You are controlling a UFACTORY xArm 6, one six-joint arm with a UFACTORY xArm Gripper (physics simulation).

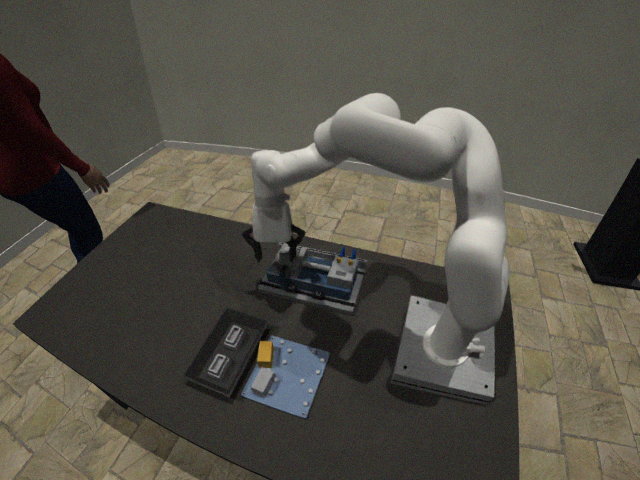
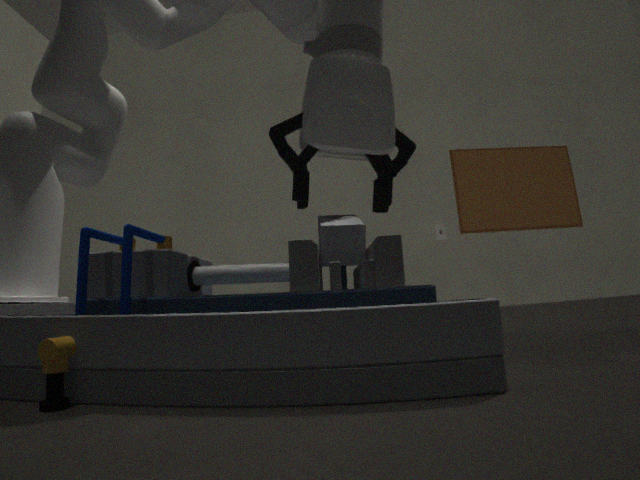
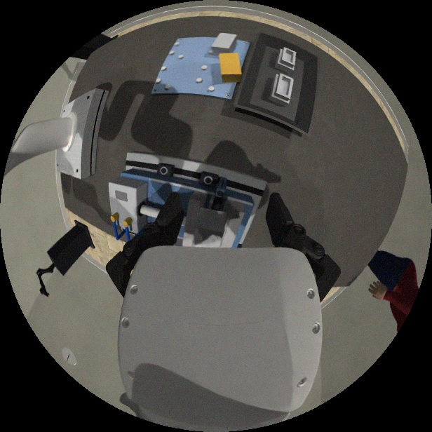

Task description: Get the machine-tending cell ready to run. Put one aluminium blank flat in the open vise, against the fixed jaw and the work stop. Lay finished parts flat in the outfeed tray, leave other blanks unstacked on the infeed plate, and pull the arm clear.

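Seen in the pictures: gripper, fingertip midpoint: (image 1: 276,259) (image 2: 342,210); arm's base at its link origin: (image 1: 446,345) (image 2: 22,304).
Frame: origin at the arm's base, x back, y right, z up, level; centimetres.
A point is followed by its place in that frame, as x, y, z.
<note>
My gripper (image 1: 276,258) {-48.6, 11.2, 9.4} (image 2: 341,208) {-48.6, 11.2, 9.4} (image 3: 224,203) is open and empty, fingers pointing down, a little above the vise (image 1: 315,281) {-38.4, 14.0, 0.4} (image 2: 361,299) {-48.1, 24.4, -0.2} (image 3: 128,200). A grey aluminium blank (image 2: 342,242) {-47.5, 20.6, 4.3} (image 3: 209,220) sits between the vise jaws and stands up above them, below the fingertips. Its exact contact with the fixed jaw and the work stop cannot be told. Two finished parts with rectangular pockets (image 1: 233,335) {-55.3, -8.4, -2.2} (image 3: 283,88) lie apart in the dark outfeed tray (image 1: 202,381) {-57.5, -23.3, -2.7} (image 3: 306,125). Another grey blank (image 1: 263,381) {-42.4, -19.1, -1.1} (image 3: 224,43) lies on the light blue infeed plate (image 1: 297,400) {-33.8, -20.2, -4.7} (image 3: 185,82).
A yellow block (image 1: 265,353) {-44.6, -11.6, -1.1} (image 3: 230,67) lies on the infeed plate beside the grey blank, near the tray. Blue bent tubes (image 2: 126,268) {-32.5, 25.3, 2.4} rise at the vise's actuator end. The arm's base plate (image 1: 444,379) {-0.2, -9.7, -0.1} (image 3: 82,167) is bolted to the dark table. A person (image 1: 25,139) stands past the table.
</note>
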